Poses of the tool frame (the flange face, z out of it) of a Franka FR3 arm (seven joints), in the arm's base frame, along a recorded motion.
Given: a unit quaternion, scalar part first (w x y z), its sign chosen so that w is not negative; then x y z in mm.
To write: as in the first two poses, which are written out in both.
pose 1, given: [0.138 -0.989 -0.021 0.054 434.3 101.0 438.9]
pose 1, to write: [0.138 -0.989 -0.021 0.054 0.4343 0.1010 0.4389]
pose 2, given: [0.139 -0.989 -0.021 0.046 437.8 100.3 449.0]
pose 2, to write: [0.139 -0.989 -0.021 0.046 0.4378 0.1003 0.4490]
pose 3, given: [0.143 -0.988 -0.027 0.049 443.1 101.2 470.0]
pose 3, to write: [0.143 -0.988 -0.027 0.049 0.4431 0.1012 0.4700]
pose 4, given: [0.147 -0.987 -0.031 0.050 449.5 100.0 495.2]
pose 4, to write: [0.147 -0.987 -0.031 0.050 0.4495 0.1000 0.4952]
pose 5, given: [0.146 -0.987 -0.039 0.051 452.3 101.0 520.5]
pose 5, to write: [0.146 -0.987 -0.039 0.051 0.4523 0.1010 0.5205]
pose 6, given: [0.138 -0.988 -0.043 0.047 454.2 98.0 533.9]
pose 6, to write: [0.138 -0.988 -0.043 0.047 0.4542 0.0980 0.5339]
